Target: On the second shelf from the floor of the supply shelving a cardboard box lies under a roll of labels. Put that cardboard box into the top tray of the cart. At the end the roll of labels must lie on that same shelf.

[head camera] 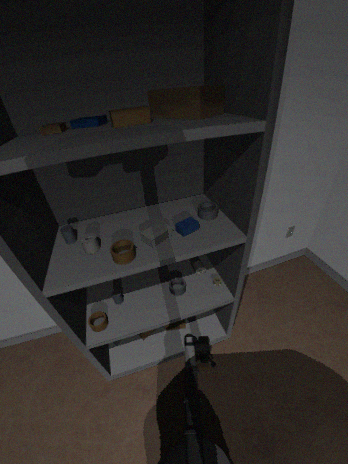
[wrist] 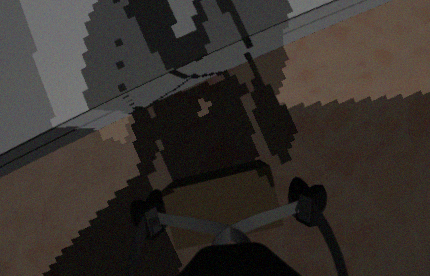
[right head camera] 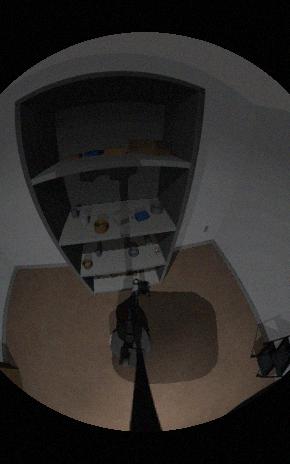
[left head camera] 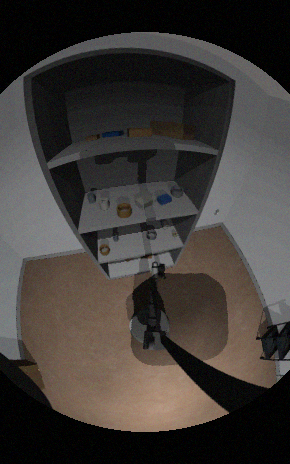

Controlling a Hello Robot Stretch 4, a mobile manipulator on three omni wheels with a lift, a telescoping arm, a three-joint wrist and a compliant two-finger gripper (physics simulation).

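Frame: origin at the robot's base, x ahead, y left, z up, level; metres.
Seen in the pictures: gripper, fingertip midpoint: (head camera: 203,365) (wrist: 227,200) (right head camera: 143,295) (left head camera: 158,277).
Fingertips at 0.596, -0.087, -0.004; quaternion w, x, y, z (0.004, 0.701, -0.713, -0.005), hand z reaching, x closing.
A point is followed by its place in that frame, as x, y, z.
In the wrist view my gripper (wrist: 227,200) @[0.596, -0.087, -0.004] (head camera: 196,345) (left head camera: 158,270) (right head camera: 140,287) is open, its fingers wide apart. A brown box (wrist: 220,200) @[0.605, -0.081, 0.033] shows beyond and between the fingers, in shadow, seemingly on the floor before the shelving; I cannot tell whether it is the task's cardboard box. The supply shelving (head camera: 255,200) @[0.782, -0.283, 1.138] (left head camera: 207,185) @[0.784, -0.278, 1.175] (right head camera: 183,210) @[0.787, -0.300, 1.102] stands ahead. Its second shelf (head camera: 145,305) @[0.758, 0.242, 0.506] bears several rolls and cups; which is the roll of labels is unclear. No cardboard box shows under a roll there. The cart (left head camera: 270,342) @[-0.659, -1.829, 0.105] (right head camera: 265,359) is at the far right.
The second shelf holds an orange roll (head camera: 98,321), a grey roll (head camera: 177,287) @[0.826, 0.053, 0.555] and a pale cylinder (head camera: 199,266) @[0.979, -0.089, 0.576]. Flat brown things (head camera: 175,326) @[0.838, 0.096, 0.094] lie on the bottom board. Higher up are a blue box (head camera: 187,226) @[0.824, -0.019, 1.003] and a large brown box (head camera: 185,102) @[0.909, -0.033, 1.474]. A brown thing (left head camera: 33,374) stands at lower left.
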